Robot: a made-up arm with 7 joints. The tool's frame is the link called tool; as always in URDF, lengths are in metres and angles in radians.
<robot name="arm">
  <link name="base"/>
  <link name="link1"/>
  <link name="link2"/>
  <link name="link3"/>
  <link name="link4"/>
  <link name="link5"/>
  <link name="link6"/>
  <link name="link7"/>
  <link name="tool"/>
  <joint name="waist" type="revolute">
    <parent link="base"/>
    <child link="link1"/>
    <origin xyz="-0.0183 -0.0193 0.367" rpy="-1.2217 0 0"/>
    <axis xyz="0 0 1"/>
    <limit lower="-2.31" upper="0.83"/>
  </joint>
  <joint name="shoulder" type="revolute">
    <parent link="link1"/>
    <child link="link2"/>
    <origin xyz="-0.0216 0.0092 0.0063" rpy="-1.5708 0 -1.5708"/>
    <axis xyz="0 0 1"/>
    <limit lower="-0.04" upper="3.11"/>
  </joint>
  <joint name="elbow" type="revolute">
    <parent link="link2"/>
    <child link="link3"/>
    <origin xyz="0.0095 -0.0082 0.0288" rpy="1.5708 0 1.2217"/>
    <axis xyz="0 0 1"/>
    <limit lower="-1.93" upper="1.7"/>
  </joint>
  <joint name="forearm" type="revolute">
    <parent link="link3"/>
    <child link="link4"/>
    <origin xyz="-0.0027 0.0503 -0.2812" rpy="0 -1.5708 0"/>
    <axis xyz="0 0 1"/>
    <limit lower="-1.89" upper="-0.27"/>
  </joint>
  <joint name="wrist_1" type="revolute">
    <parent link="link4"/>
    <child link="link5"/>
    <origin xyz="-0.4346 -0.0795 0.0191" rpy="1.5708 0 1.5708"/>
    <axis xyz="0 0 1"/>
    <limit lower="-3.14" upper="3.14"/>
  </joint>
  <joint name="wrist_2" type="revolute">
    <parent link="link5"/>
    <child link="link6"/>
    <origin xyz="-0.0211 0.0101 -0.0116" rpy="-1.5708 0 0"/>
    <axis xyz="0 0 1"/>
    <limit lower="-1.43" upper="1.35"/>
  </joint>
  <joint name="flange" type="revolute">
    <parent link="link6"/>
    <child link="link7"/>
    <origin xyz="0.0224 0.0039 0.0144" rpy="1.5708 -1.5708 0"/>
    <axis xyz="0 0 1"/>
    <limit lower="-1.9" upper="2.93"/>
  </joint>
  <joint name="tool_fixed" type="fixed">
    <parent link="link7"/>
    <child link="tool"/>
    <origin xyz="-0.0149 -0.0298 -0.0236" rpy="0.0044 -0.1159 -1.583"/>
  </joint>
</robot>
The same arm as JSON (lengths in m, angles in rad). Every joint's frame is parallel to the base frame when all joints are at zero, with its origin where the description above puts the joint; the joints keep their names.
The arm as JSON. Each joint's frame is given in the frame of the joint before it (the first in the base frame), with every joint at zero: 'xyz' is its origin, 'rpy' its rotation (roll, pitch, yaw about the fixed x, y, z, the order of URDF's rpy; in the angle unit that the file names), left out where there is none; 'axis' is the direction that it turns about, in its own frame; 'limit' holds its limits. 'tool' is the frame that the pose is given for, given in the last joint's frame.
{
  "units": {
    "length": "m",
    "angle": "rad"
  },
  "joints": [
    {
      "name": "waist",
      "type": "revolute",
      "origin": {
        "xyz": [
          -0.0183,
          -0.0193,
          0.367
        ]
      },
      "axis": [
        0.0,
        0.9397,
        0.342
      ],
      "limit": {
        "lower": -2.31,
        "upper": 0.83
      }
    },
    {
      "name": "shoulder",
      "type": "revolute",
      "origin": {
        "xyz": [
          -0.0216,
          0.0091,
          -0.0065
        ]
      },
      "axis": [
        1.0,
        0.0,
        0.0
      ],
      "limit": {
        "lower": -0.04,
        "upper": 3.11
      }
    },
    {
      "name": "elbow",
      "type": "revolute",
      "origin": {
        "xyz": [
          0.0288,
          0.0045,
          0.0117
        ]
      },
      "axis": [
        0.0,
        0.0,
        1.0
      ],
      "limit": {
        "lower": -1.93,
        "upper": 1.7
      }
    },
    {
      "name": "forearm",
      "type": "revolute",
      "origin": {
        "xyz": [
          0.0503,
          0.0027,
          -0.2812
        ]
      },
      "axis": [
        0.0,
        1.0,
        0.0
      ],
      "limit": {
        "lower": -1.89,
        "upper": -0.27
      }
    },
    {
      "name": "wrist_1",
      "type": "revolute",
      "origin": {
        "xyz": [
          -0.0795,
          0.0191,
          -0.4346
        ]
      },
      "axis": [
        0.0,
        0.0,
        1.0
      ],
      "limit": {
        "lower": -3.14,
        "upper": 3.14
      }
    },
    {
      "name": "wrist_2",
      "type": "revolute",
      "origin": {
        "xyz": [
          -0.0211,
          0.0101,
          -0.0116
        ]
      },
      "axis": [
        0.0,
        1.0,
        0.0
      ],
      "limit": {
        "lower": -1.43,
        "upper": 1.35
      }
    },
    {
      "name": "flange",
      "type": "revolute",
      "origin": {
        "xyz": [
          0.0224,
          0.0144,
          -0.0039
        ]
      },
      "axis": [
        0.0,
        0.0,
        1.0
      ],
      "limit": {
        "lower": -1.9,
        "upper": 2.93
      }
    }
  ],
  "tool": {
    "origin": {
      "xyz": [
        0.0298,
        -0.0149,
        -0.0236
      ],
      "rpy": [
        0.0044,
        -0.1159,
        -0.0122
      ]
    }
  }
}

